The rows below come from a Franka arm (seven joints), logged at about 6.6 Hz.
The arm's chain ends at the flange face. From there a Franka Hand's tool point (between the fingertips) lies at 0.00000 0.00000 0.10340 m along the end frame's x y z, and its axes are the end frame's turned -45 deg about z.
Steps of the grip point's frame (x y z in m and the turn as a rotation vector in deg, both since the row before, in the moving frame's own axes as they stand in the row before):
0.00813, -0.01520, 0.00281, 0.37, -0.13, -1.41
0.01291, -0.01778, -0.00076, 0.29, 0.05, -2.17
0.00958, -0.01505, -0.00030, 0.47, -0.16, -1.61
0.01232, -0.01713, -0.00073, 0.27, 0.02, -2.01
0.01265, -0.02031, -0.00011, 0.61, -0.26, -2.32
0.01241, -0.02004, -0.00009, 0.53, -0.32, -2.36
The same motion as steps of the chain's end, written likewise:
-0.00436, -0.01620, 0.00281, 0.17, -0.35, -1.41
-0.00313, -0.02127, -0.00076, 0.24, -0.17, -2.17
-0.00306, -0.01703, -0.00030, 0.22, -0.45, -1.61
-0.00308, -0.02046, -0.00073, 0.21, -0.18, -2.01
-0.00430, -0.02288, -0.00010, 0.25, -0.62, -2.32
-0.00431, -0.02270, -0.00008, 0.15, -0.60, -2.36

